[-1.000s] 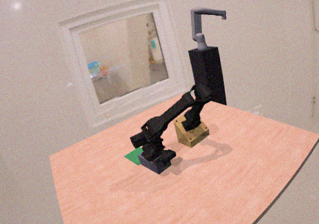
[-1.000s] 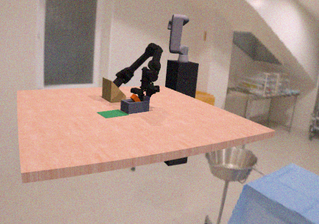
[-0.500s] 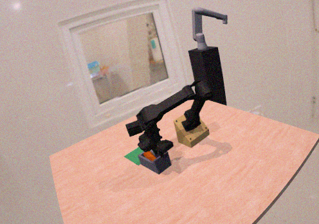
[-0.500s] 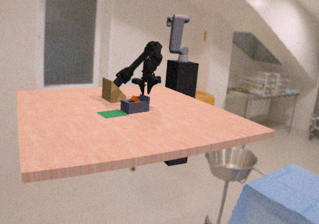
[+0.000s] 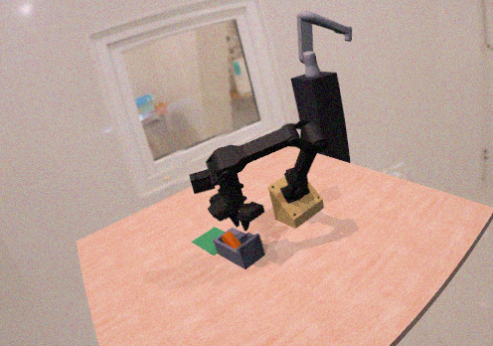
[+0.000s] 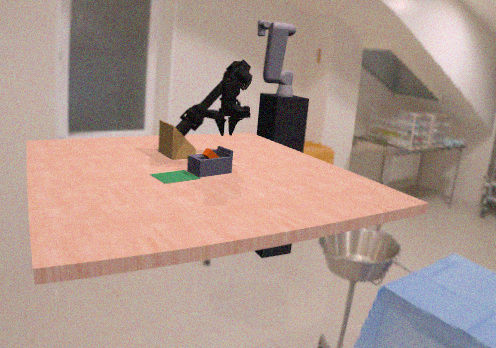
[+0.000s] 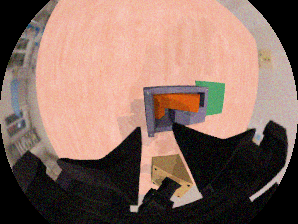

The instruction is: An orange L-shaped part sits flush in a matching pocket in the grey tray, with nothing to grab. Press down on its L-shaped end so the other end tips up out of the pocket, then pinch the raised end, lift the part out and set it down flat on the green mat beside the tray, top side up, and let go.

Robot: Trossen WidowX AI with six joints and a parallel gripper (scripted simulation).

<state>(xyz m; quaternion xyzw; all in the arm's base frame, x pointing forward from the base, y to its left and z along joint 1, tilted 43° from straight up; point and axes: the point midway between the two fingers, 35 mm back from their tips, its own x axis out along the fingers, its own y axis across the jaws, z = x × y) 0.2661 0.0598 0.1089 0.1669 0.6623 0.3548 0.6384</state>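
Right now the orange L-shaped part is 10 cm below my gripper tip and 4 cm to the right of it. Also, from my gripper tip: green mat: 22 cm to the right, 16 cm below, 5 cm ahead.
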